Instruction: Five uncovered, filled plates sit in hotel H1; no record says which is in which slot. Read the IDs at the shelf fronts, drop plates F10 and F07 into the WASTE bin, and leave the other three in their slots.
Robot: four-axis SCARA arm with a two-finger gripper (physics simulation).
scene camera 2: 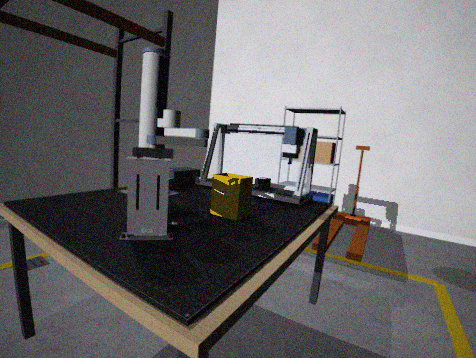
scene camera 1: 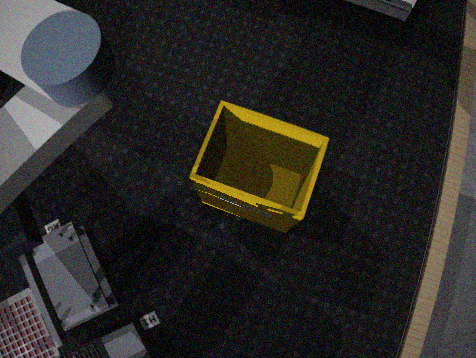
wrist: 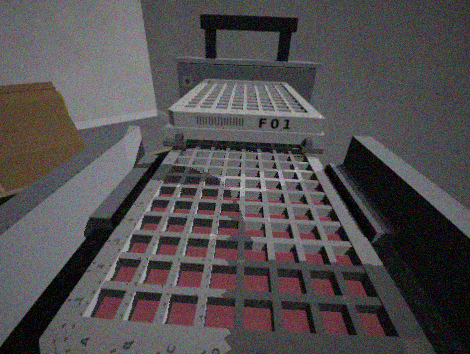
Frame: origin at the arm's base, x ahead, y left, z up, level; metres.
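Seen in the pictures: gripper, fingertip midpoint: (wrist: 243, 150).
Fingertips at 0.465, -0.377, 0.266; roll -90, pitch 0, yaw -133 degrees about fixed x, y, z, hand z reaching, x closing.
Note:
Offsets run from my fingertips to a thing's top centre, as dx, dy, dz. "*": to the spot under its first point. Level surfaces: height alone.
In the wrist view my gripper (wrist: 243, 150) is shut on an uncovered plate with red-filled wells @(-0.015, +0.014, -0.008) (wrist: 242, 240) (scene camera 1: 22, 322), with a finger along each long side. The held plate is level; its ID is out of view. Beyond it, plate F01 @(+0.056, -0.052, +0.013) (wrist: 250, 120) sits in hotel H1 @(* +0.066, -0.136, +0.020) (wrist: 300, 75), its ID readable at the front. In scene camera 1 part of the held plate shows at the lower left, between the nest and the hotel. The other plates and their IDs do not show. The yellow WASTE bin @(+0.181, +0.350, -0.053) (scene camera 1: 272, 120) (scene camera 2: 227, 200) stands upright, its floor visible inside.
A grey nest @(-0.081, +0.076, -0.183) (scene camera 1: 70, 280) marked RG stands beside the held plate. The H1 tag @(+0.082, +0.058, -0.252) (scene camera 1: 150, 320) lies by the hotel. The arm's blue-capped joint (scene camera 1: 60, 47) is at the upper left. A gantry frame (scene camera 2: 255, 128) stands behind the bin on the black table @(dz -0.252) (scene camera 2: 195, 260).

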